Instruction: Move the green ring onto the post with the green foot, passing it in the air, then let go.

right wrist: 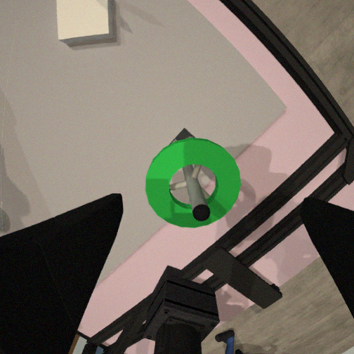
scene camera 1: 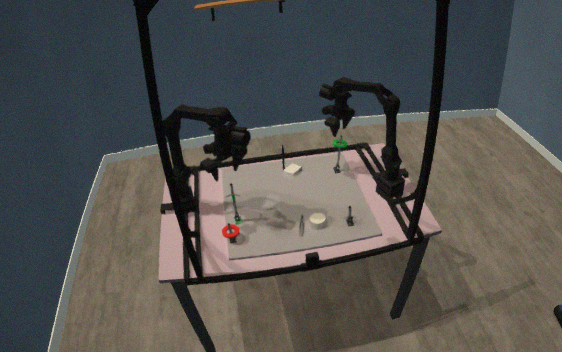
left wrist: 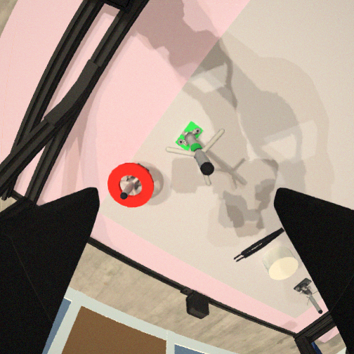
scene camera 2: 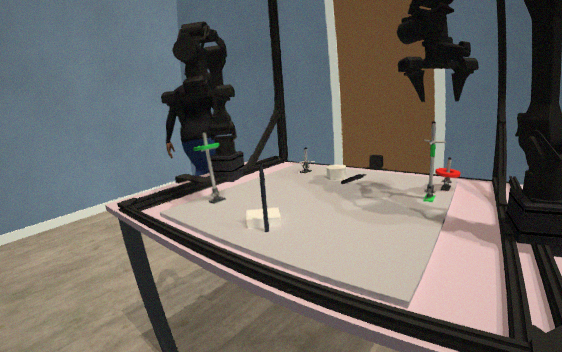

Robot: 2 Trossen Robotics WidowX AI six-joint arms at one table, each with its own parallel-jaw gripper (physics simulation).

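Frame: origin at the left arm's base, x ahead, y left, z up, level; metres.
Seen in the pictures: left gripper, fingertip midpoint: (scene camera 1: 225, 175) (scene camera 2: 440, 101); right gripper, fingertip midpoint: (scene camera 1: 339, 132) (scene camera 2: 200, 127); left arm's base, link origin: (scene camera 1: 182, 194) (scene camera 2: 544, 197); right arm's base, link origin: (scene camera 1: 391, 177) (scene camera 2: 225, 154).
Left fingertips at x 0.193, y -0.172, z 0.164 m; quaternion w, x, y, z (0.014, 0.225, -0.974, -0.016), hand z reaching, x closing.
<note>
Offsets run from my left fingertips to a thing's top centre. "spot": to the spot under its first point.
The green ring {0.173 m left, 0.567 m ahead, 0.082 m down} (scene camera 1: 335, 144) (scene camera 2: 214, 146) (right wrist: 160, 185) sits high around a grey post {spot: 0.168 m left, 0.558 m ahead, 0.185 m down} (scene camera 1: 338, 161) (scene camera 2: 211, 172) with a dark foot. The post with the green foot {spot: 0.001 m right, 0.017 m ahead, 0.163 m down} (scene camera 1: 235, 207) (scene camera 2: 431, 170) (left wrist: 204, 162) stands upright and has a green band and thin side prongs; no ring is around it. My right gripper (scene camera 1: 340, 131) (right wrist: 213, 204) is open above the green ring, with the ring between its fingers in the right wrist view but lower down. In scene camera 2 its fingers are hard to make out. My left gripper (scene camera 1: 226, 173) (scene camera 2: 440, 99) (left wrist: 189, 196) is open and empty, high above the green-footed post.
A red ring {0.100 m right, 0.032 m back, 0.188 m down} (scene camera 1: 224, 233) (scene camera 2: 442, 173) (left wrist: 117, 185) is on a short post beside the green-footed one. A short post {spot: 0.189 m right, 0.445 m ahead, 0.198 m down} (scene camera 1: 350, 215) (scene camera 2: 306, 157), white cylinder {0.141 m right, 0.318 m ahead, 0.206 m down} (scene camera 1: 317, 221) (scene camera 2: 336, 173), black tweezers {0.126 m right, 0.251 m ahead, 0.231 m down} (scene camera 1: 301, 226) (left wrist: 259, 245), white block {0.247 m left, 0.352 m ahead, 0.221 m down} (scene camera 1: 293, 169) (right wrist: 84, 20) and upright black rod {0.286 m left, 0.320 m ahead, 0.101 m down} (scene camera 1: 283, 158) (scene camera 2: 263, 197) also stand around.
</note>
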